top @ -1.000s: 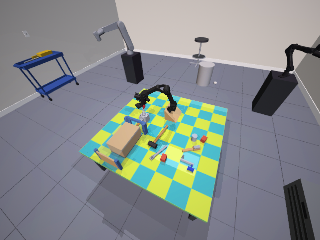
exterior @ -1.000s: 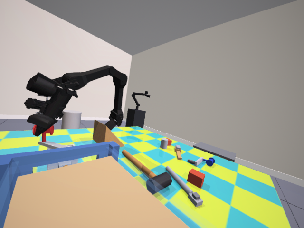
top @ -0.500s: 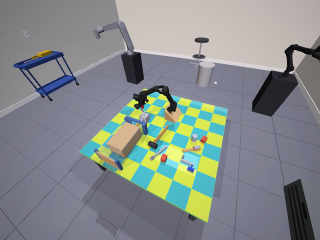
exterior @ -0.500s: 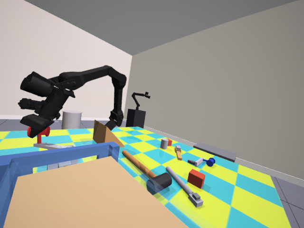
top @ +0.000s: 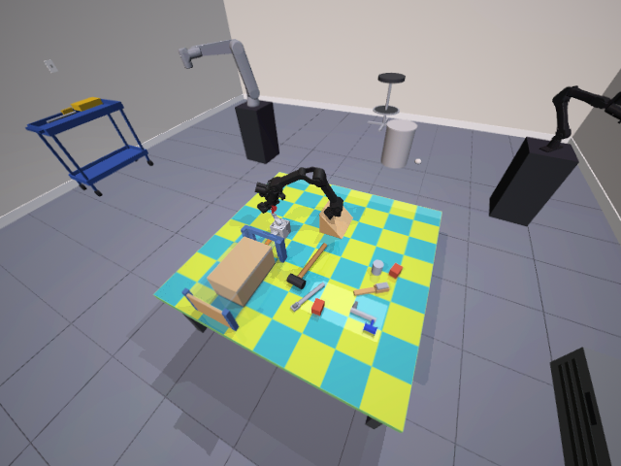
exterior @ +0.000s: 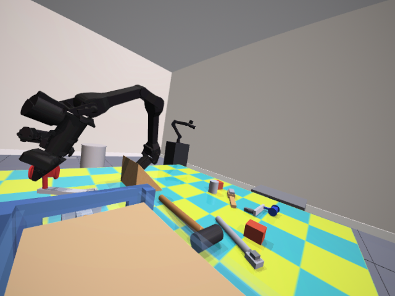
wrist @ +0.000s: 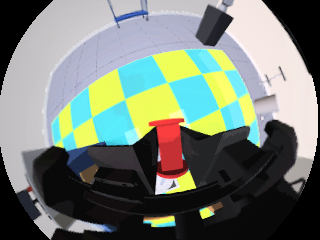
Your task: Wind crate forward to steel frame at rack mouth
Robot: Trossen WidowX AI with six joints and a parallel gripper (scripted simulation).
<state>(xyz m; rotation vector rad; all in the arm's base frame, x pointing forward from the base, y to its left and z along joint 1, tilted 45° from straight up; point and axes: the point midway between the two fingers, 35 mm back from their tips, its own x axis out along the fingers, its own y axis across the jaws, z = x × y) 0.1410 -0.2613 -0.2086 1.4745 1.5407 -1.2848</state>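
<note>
Right now the winch handle is 5 cm to the left of my gripper tip, 2 cm below it and 2 cm ahead of it. The rest, counted from my gripper tip: brush: 75 cm to the left, 18 cm ahead, 11 cm below; then red grip: 2 cm to the left, 1 cm above; then grey winch: 10 cm to the left, 10 cm below, 4 cm ahead.
</note>
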